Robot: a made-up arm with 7 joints. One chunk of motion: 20 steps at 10 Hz.
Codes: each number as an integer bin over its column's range. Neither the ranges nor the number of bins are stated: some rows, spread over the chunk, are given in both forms.
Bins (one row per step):
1: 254 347 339 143 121 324 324
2: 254 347 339 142 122 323 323
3: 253 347 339 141 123 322 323
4: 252 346 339 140 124 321 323
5: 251 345 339 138 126 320 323
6: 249 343 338 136 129 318 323
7: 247 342 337 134 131 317 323
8: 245 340 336 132 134 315 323
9: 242 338 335 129 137 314 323
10: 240 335 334 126 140 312 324
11: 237 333 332 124 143 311 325
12: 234 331 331 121 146 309 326
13: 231 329 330 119 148 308 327
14: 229 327 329 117 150 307 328
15: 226 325 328 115 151 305 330
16: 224 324 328 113 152 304 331
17: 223 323 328 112 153 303 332
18: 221 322 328 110 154 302 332
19: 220 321 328 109 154 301 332
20: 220 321 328 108 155 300 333
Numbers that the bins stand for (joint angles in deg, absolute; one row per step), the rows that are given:
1: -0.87 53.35 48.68 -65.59 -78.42 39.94 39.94
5: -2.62 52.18 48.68 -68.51 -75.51 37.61 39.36
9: -7.87 48.10 46.35 -73.76 -69.09 34.11 39.36
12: -12.54 44.02 44.02 -78.42 -63.84 31.19 41.11
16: -18.37 39.94 42.27 -83.09 -60.35 28.28 44.02
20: -20.70 38.19 42.27 -86.00 -58.60 25.95 45.19
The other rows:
2: -0.87 53.35 48.68 -66.18 -77.84 39.36 39.36
3: -1.46 53.35 48.68 -66.76 -77.25 38.77 39.36
4: -2.04 52.77 48.68 -67.34 -76.67 38.19 39.36
6: -3.79 51.02 48.10 -69.67 -73.76 36.44 39.36
7: -4.96 50.43 47.52 -70.84 -72.59 35.86 39.36
8: -6.12 49.27 46.94 -72.01 -70.84 34.69 39.36
10: -9.04 46.35 45.77 -75.51 -67.34 32.94 39.94
11: -10.79 45.19 44.60 -76.67 -65.59 32.36 40.52
13: -14.28 42.85 43.44 -79.59 -62.68 30.61 41.69
14: -15.45 41.69 42.85 -80.75 -61.51 30.03 42.27
15: -17.20 40.52 42.27 -81.92 -60.93 28.86 43.44
17: -18.95 39.36 42.27 -83.67 -59.76 27.70 44.60
18: -20.12 38.77 42.27 -84.83 -59.18 27.11 44.60
19: -20.70 38.19 42.27 -85.42 -59.18 26.53 44.60

